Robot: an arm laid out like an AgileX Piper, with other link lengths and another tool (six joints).
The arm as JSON. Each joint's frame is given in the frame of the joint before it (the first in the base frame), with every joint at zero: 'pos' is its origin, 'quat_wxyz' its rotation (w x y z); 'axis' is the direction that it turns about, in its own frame. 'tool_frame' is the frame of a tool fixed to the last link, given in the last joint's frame.
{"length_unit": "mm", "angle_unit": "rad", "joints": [
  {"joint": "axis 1", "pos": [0.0, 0.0, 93.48], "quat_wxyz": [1.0, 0.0, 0.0, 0.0], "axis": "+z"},
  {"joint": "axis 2", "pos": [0.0, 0.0, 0.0], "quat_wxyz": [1.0, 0.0, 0.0, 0.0], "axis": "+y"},
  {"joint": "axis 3", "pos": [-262.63, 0.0, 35.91], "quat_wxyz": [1.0, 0.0, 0.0, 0.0], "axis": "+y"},
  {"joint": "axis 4", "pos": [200.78, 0.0, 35.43], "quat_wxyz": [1.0, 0.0, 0.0, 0.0], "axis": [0.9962, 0.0, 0.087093]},
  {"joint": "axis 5", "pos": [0.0, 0.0, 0.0], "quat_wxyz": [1.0, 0.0, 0.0, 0.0], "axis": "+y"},
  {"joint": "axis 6", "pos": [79.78, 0.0, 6.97], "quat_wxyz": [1.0, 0.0, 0.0, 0.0], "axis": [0.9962, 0.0, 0.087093]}
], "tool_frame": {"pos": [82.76, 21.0, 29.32], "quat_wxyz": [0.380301, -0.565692, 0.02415, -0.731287]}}
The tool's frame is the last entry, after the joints.
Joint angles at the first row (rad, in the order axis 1, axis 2, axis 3, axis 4, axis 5, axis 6):
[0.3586, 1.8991, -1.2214, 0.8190, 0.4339, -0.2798]
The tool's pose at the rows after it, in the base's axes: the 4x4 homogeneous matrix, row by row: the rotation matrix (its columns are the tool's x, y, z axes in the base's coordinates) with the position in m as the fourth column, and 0 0 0 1 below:
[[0.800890 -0.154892 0.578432 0.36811], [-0.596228 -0.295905 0.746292 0.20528], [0.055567 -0.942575 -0.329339 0.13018], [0 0 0 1]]
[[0.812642 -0.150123 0.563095 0.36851], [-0.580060 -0.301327 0.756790 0.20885], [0.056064 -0.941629 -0.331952 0.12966], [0 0 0 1]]
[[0.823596 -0.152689 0.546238 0.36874], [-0.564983 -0.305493 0.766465 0.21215], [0.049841 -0.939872 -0.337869 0.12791], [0 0 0 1]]
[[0.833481 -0.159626 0.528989 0.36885], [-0.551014 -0.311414 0.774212 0.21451], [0.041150 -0.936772 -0.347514 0.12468], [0 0 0 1]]
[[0.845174 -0.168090 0.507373 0.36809], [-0.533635 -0.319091 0.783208 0.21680], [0.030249 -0.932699 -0.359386 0.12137], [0 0 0 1]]
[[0.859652 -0.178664 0.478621 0.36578], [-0.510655 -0.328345 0.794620 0.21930], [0.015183 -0.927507 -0.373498 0.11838], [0 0 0 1]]
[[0.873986 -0.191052 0.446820 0.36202], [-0.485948 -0.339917 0.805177 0.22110], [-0.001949 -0.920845 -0.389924 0.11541], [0 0 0 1]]
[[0.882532 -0.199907 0.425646 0.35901], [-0.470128 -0.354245 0.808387 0.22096], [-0.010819 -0.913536 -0.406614 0.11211], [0 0 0 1]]
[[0.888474 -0.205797 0.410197 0.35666], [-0.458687 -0.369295 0.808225 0.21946], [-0.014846 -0.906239 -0.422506 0.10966], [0 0 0 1]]
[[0.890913 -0.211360 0.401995 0.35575], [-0.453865 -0.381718 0.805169 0.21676], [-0.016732 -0.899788 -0.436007 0.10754], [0 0 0 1]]
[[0.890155 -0.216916 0.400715 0.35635], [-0.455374 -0.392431 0.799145 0.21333], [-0.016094 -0.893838 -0.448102 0.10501], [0 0 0 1]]
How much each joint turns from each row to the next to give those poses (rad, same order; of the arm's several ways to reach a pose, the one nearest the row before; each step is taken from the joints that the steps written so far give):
[0.0036, 0.0058, -0.0153, -0.0038, 0.0256, -0.0087]
[0.0036, 0.0106, -0.0169, -0.0054, 0.0149, -0.0059]
[0.0023, 0.0131, -0.0172, -0.0058, 0.0192, -0.0015]
[0.0004, 0.0147, -0.0151, -0.0072, 0.0198, -0.0005]
[0.0000, 0.0138, -0.0149, -0.0097, 0.0253, -0.0002]
[0.0000, 0.0115, -0.0148, -0.0121, 0.0343, 0.0000]
[-0.0003, 0.0077, -0.0100, -0.0141, 0.0371, 0.0007]
[-0.0008, 0.0043, -0.0020, -0.0174, 0.0217, 0.0037]
[-0.0025, 0.0008, 0.0002, -0.0202, 0.0167, 0.0058]
[-0.0054, 0.0008, 0.0003, -0.0183, 0.0116, 0.0064]
[-0.0068, 0.0030, 0.0000, -0.0170, 0.0046, 0.0077]

